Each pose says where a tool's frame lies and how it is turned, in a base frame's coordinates. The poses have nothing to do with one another.
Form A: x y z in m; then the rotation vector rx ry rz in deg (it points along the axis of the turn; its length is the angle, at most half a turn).
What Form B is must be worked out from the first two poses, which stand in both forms.
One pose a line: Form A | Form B
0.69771 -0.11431 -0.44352 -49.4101 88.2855 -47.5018 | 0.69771 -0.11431 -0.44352 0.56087 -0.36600 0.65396 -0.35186
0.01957 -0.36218 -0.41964 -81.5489 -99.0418 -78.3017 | 0.01957 -0.36218 -0.41964 0.25627 -0.52445 -0.63695 -0.50356
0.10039 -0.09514 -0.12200 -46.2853 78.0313 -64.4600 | 0.10039 -0.09514 -0.12200 0.56429 -0.34334 0.57884 -0.47816
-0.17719 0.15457 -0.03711 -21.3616 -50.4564 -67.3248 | -0.17719 0.15457 -0.03711 0.72656 -0.16909 -0.39940 -0.53292
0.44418 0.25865 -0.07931 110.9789 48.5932 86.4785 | 0.44418 0.25865 -0.07931 0.26850 0.71820 0.31447 0.55965
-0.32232 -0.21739 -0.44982 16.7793 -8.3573 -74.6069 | -0.32232 -0.21739 -0.44982 0.78301 0.13567 -0.06758 -0.60326
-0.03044 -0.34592 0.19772 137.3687 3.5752 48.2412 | -0.03044 -0.34592 0.19772 0.29540 0.90113 0.02345 0.31646
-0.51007 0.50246 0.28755 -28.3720 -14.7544 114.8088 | -0.51007 0.50246 0.28755 0.50619 -0.20531 -0.10677 0.83080
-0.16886 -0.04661 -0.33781 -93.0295 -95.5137 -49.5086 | -0.16886 -0.04661 -0.33781 0.32370 -0.61888 -0.63540 -0.32936
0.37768 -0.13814 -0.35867 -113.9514 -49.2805 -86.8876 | 0.37768 -0.13814 -0.35867 0.24585 -0.72890 -0.31523 -0.55578
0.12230 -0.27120 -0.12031 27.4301 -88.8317 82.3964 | 0.12230 -0.27120 -0.12031 0.46771 0.19516 -0.63204 0.58625
